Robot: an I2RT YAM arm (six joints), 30 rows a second.
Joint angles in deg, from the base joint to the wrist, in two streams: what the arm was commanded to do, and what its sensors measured. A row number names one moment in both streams.
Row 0, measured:
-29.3, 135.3, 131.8, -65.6, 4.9, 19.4
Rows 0 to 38, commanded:
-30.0, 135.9, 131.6, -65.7, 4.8, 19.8
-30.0, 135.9, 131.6, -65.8, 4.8, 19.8
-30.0, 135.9, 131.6, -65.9, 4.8, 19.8
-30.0, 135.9, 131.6, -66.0, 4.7, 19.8
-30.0, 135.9, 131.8, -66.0, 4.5, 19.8
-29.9, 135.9, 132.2, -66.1, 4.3, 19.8
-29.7, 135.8, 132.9, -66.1, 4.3, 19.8
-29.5, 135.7, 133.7, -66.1, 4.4, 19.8
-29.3, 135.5, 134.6, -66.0, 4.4, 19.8
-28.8, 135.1, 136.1, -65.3, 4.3, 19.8
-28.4, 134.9, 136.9, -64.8, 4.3, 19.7
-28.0, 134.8, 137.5, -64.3, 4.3, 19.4
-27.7, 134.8, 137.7, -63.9, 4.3, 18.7
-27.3, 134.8, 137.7, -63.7, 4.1, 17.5
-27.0, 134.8, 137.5, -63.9, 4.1, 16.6
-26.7, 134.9, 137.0, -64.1, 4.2, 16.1
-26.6, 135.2, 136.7, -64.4, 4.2, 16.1
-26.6, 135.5, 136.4, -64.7, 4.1, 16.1
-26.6, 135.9, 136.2, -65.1, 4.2, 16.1
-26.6, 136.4, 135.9, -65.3, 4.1, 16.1
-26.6, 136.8, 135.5, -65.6, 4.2, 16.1
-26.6, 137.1, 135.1, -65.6, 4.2, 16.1
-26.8, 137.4, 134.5, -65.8, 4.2, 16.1
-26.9, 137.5, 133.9, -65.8, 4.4, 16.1
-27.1, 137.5, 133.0, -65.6, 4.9, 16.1
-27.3, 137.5, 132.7, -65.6, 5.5, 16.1
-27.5, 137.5, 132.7, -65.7, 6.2, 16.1
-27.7, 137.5, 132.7, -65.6, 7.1, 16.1
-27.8, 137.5, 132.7, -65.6, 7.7, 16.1
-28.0, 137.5, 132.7, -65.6, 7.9, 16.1
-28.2, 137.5, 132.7, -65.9, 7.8, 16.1
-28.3, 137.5, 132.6, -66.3, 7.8, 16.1
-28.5, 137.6, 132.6, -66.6, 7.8, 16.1
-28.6, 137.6, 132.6, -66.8, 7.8, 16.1
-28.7, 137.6, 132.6, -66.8, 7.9, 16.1
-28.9, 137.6, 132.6, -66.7, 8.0, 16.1
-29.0, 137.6, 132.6, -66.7, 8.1, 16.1
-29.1, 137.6, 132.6, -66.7, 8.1, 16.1
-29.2, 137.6, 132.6, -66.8, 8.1, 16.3
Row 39, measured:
-28.7, 137.5, 132.7, -66.8, 7.0, 16.4
